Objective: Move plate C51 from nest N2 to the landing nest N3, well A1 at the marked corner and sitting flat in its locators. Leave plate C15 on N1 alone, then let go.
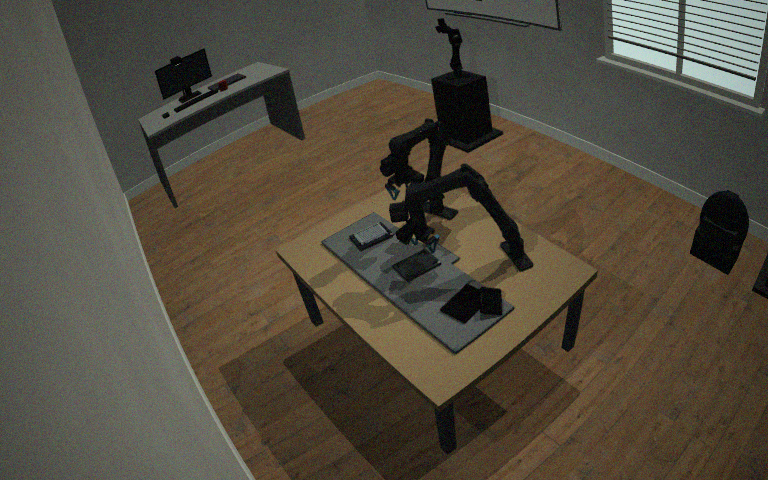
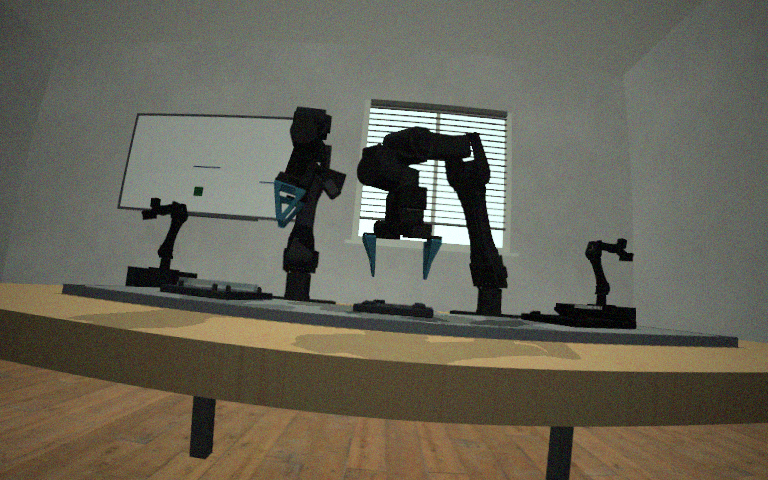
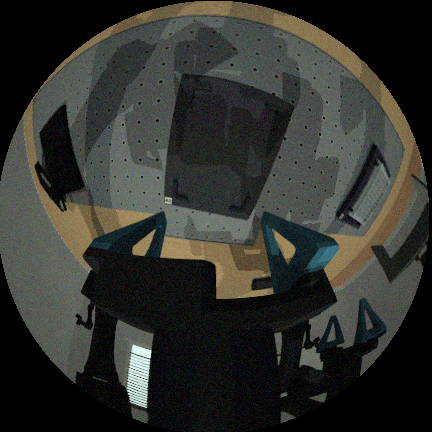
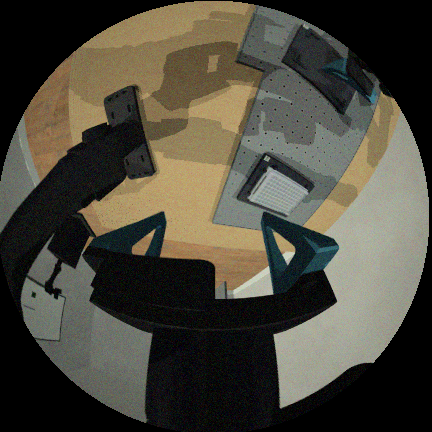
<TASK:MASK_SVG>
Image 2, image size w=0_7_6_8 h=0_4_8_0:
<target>my left gripper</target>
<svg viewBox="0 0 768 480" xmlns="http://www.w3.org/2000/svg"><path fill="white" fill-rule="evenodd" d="M363 233L362 241L369 258L372 277L375 275L376 238L399 240L402 235L402 238L427 239L423 243L424 280L427 279L431 264L442 244L442 236L431 236L431 224L376 221L373 225L374 233Z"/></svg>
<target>my right gripper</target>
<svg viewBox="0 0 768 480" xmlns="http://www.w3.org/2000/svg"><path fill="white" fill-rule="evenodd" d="M307 157L292 155L285 172L280 171L275 178L275 212L278 227L285 228L305 205L309 181L296 177L296 173L302 158L310 160ZM280 191L294 195L296 197L287 195L286 197L281 196Z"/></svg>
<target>dark gridded rack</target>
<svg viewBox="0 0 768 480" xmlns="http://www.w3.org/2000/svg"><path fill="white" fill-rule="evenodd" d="M554 307L554 310L559 315L564 315L565 312L572 314L580 313L592 318L613 319L615 316L623 317L626 321L629 321L624 307L556 303L556 307Z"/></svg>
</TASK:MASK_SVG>
